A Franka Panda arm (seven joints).
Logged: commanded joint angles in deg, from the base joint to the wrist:
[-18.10, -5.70, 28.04, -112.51, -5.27, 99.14, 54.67]
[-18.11, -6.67, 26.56, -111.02, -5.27, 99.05, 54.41]
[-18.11, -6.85, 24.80, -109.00, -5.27, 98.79, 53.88]
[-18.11, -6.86, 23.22, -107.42, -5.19, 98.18, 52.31]
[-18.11, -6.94, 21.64, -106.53, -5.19, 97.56, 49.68]
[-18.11, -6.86, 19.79, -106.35, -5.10, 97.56, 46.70]
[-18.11, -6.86, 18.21, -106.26, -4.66, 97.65, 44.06]
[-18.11, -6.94, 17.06, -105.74, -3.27, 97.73, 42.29]
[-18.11, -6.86, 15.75, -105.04, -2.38, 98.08, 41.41]
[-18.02, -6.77, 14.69, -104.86, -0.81, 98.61, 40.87]
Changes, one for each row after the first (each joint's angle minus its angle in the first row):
[-0.01, -0.97, -1.48, 1.49, 0.00, -0.09, -0.26]
[-0.01, -1.15, -3.24, 3.51, 0.00, -0.35, -0.79]
[-0.01, -1.16, -4.82, 5.09, 0.08, -0.96, -2.36]
[-0.01, -1.24, -6.40, 5.98, 0.08, -1.58, -4.99]
[-0.01, -1.16, -8.25, 6.16, 0.17, -1.58, -7.97]
[-0.01, -1.16, -9.83, 6.25, 0.61, -1.49, -10.61]
[-0.01, -1.24, -10.98, 6.77, 2.00, -1.41, -12.38]
[-0.01, -1.16, -12.29, 7.47, 2.89, -1.06, -13.26]
[0.08, -1.07, -13.35, 7.65, 4.46, -0.53, -13.80]

